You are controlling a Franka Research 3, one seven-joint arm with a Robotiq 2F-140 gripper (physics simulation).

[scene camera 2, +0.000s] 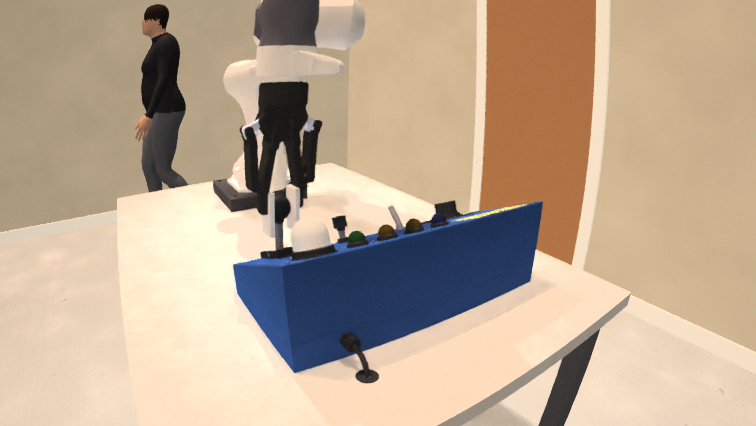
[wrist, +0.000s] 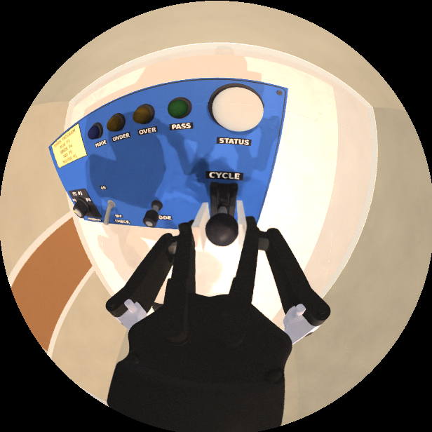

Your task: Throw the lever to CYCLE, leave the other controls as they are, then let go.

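The CYCLE lever [scene camera 2: 278, 235] [wrist: 222, 230] has a round black knob and stands nearly upright from its black slot in the scene view. It is at the end of the blue control panel [scene camera 2: 402, 280] [wrist: 195, 200] beside the white STATUS dome [scene camera 2: 310, 236] [wrist: 237, 109]. My gripper [scene camera 2: 283, 214] [wrist: 222, 211] points down and is shut on the knob, one pale pad on each side. In the wrist view the knob hides part of the shaft, below the CYCLE label [wrist: 224, 176].
Other controls are the MODE switch [scene camera 2: 339, 224] [wrist: 152, 215], the CHECK toggle [scene camera 2: 395, 217] [wrist: 109, 212] and the program knob [scene camera 2: 447, 209] [wrist: 80, 207]. The green PASS light [scene camera 2: 356, 237] [wrist: 178, 108] is nearby. A person [scene camera 2: 162, 89] is behind the table [scene camera 2: 174, 317].
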